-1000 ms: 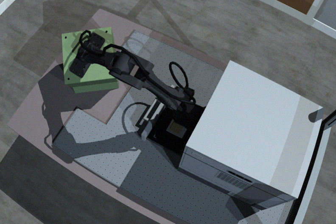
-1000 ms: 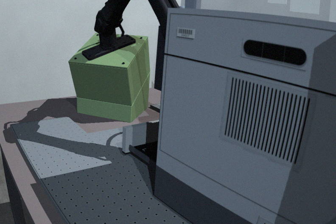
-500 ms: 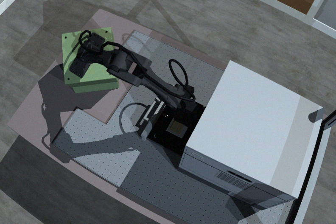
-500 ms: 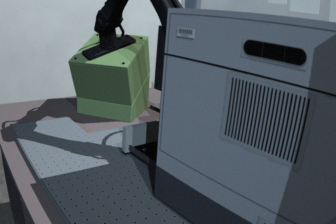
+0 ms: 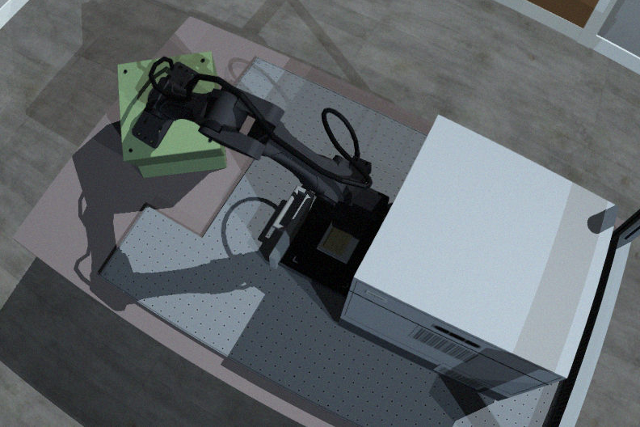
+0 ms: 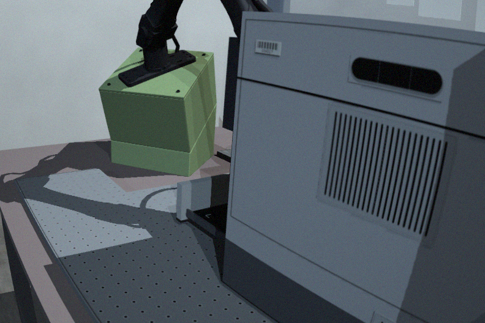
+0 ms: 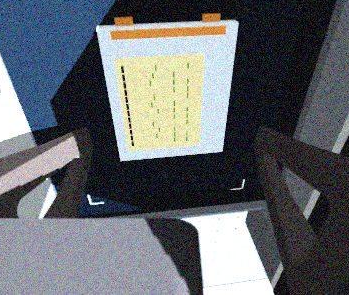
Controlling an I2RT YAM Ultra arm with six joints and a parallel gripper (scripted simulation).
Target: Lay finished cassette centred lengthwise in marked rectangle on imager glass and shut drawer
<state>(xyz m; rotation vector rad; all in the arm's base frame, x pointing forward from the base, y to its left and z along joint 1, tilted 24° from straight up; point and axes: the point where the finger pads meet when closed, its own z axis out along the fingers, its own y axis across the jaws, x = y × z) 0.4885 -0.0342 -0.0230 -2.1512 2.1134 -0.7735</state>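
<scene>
The imager drawer is 1 cm ahead of my hand and 5 cm below it. Round my hand: cassette FINISHED: 6 cm below.
</scene>
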